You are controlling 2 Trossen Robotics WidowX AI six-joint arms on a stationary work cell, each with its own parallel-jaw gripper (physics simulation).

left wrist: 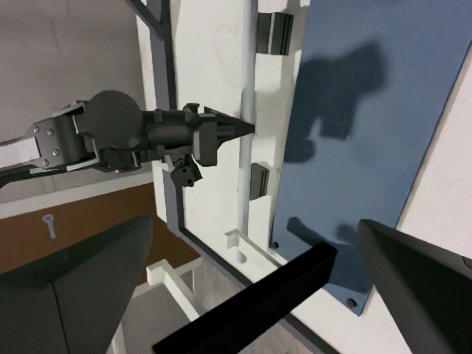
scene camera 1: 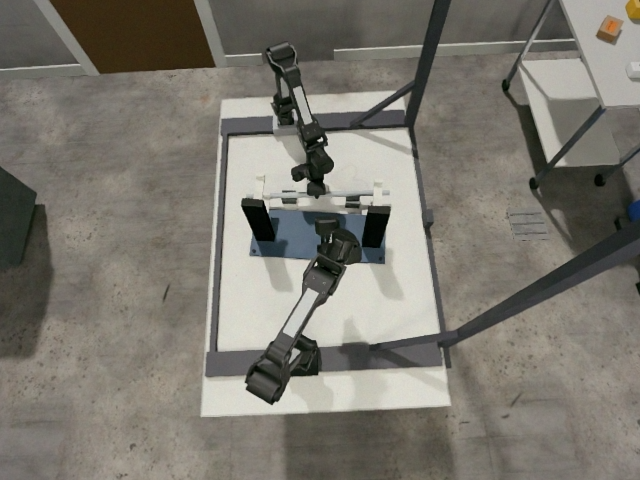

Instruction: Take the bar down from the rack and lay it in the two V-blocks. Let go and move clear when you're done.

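Where they show: left gripper, fingertip midpoint: [left wrist: 254, 228] [scene camera 1: 325, 235]; right gripper, fingertip midpoint: [left wrist: 252, 127] [scene camera 1: 316, 196]; left arm's base, link origin: [scene camera 1: 300, 357]; right arm's base, link origin: [scene camera 1: 285, 118].
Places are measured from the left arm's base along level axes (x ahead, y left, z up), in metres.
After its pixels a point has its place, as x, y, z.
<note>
The pale bar [scene camera 1: 338, 194] @[0.555, -0.151, -0.018] [left wrist: 245, 200] @[0.558, 0.049, -0.022] runs across the two white arms of the rack [scene camera 1: 376, 227] @[0.365, -0.254, 0.106] [left wrist: 250, 305] @[0.410, 0.084, 0.101], which has black uprights. Whether it rests on them is unclear. Two dark V-blocks, one [scene camera 1: 289, 197] [left wrist: 258, 181] @[0.555, 0.020, -0.048] and the other [scene camera 1: 353, 201] @[0.536, -0.204, -0.041] [left wrist: 274, 33] @[0.525, -0.201, -0.038], stand on a white strip close beside the bar's line, with no bar seated in them. My right gripper [scene camera 1: 316, 193] @[0.559, -0.073, -0.035] [left wrist: 252, 127] @[0.559, -0.073, -0.035] is shut on the bar near its middle; the grip is partly hidden. My left gripper [scene camera 1: 326, 230] @[0.308, -0.096, 0.198] [left wrist: 254, 228] @[0.308, -0.096, 0.198] is open and empty above the blue plate, apart from the bar.
The blue base plate [scene camera 1: 294, 227] @[0.457, 0.012, -0.065] [left wrist: 365, 100] @[0.402, -0.123, -0.065] lies under the black uprights. The dark frame rails [scene camera 1: 219, 232] @[0.448, 0.277, -0.053] border the white table [scene camera 1: 258, 310] @[0.166, 0.139, -0.073]. Slanted frame posts, one of them [scene camera 1: 426, 62] @[0.870, -0.452, 0.258] at the top, rise at the picture's right.
</note>
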